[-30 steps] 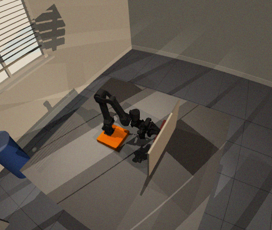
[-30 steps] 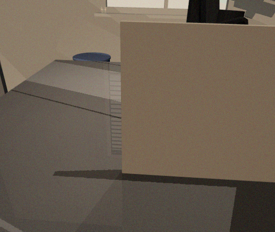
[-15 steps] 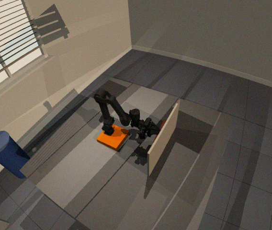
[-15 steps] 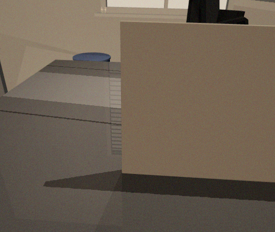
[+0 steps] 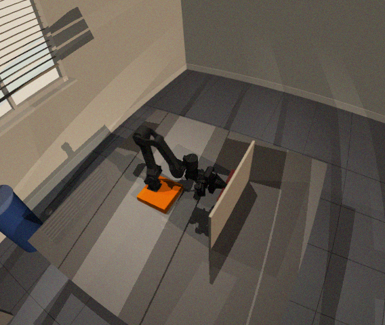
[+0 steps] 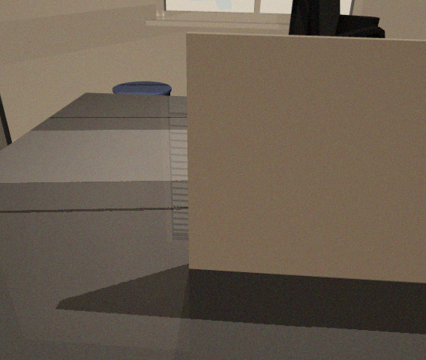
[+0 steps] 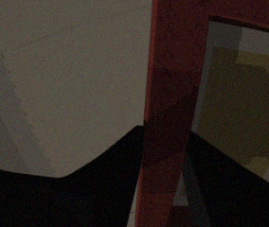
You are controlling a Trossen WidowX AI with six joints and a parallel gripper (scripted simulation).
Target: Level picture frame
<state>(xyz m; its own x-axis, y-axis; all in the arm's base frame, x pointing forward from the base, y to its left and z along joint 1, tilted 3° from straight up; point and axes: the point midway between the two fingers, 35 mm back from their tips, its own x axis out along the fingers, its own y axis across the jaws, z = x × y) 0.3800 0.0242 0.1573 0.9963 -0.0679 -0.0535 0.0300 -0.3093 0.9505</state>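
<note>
Now: the picture frame 50 mm below my gripper tip, 20 mm to the left of it and 10 mm ahead of it. Also, from my gripper tip: beige wall panel 60 mm below, 20 mm ahead, 10 mm to the left.
</note>
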